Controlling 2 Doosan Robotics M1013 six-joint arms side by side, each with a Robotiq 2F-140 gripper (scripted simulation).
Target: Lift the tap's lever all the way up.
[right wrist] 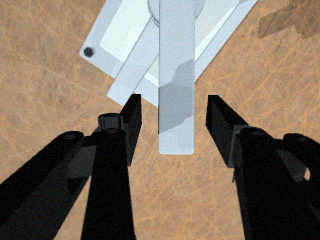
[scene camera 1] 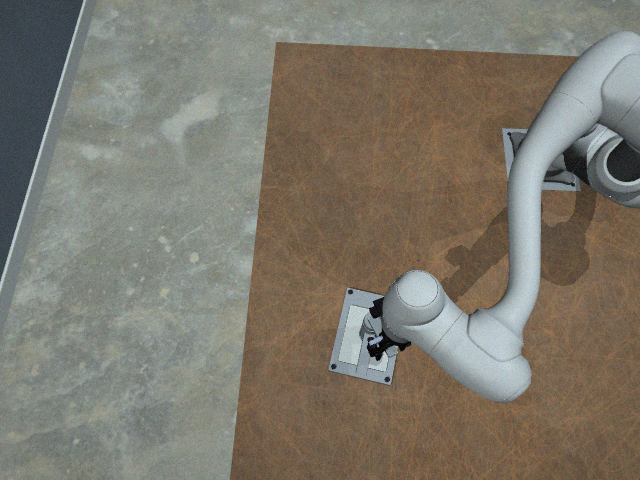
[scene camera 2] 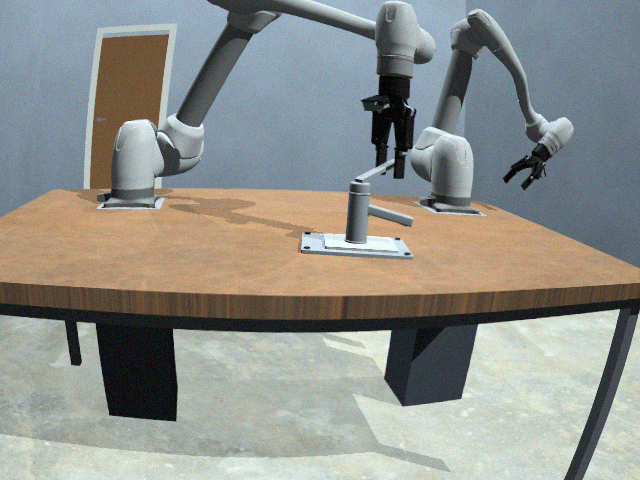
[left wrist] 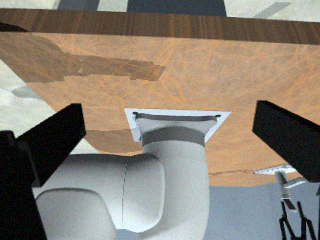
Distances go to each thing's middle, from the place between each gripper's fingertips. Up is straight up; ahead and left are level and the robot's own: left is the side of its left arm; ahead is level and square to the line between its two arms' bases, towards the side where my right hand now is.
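From my right hand (scene camera 2: 389, 176): grey tap (scene camera 2: 359, 208), 70 mm below, 30 mm ahead, 60 mm to the right; bolted plate (scene camera 1: 354, 297), 180 mm below, 30 mm ahead, 80 mm to the right. Of the things named here, going by their middles, grey tap nearest to my right hand.
From my left hand (scene camera 2: 513, 184): bolted plate, 110 mm below, 590 mm ahead, 890 mm to the right; grey tap, 590 mm ahead, 860 mm to the right.
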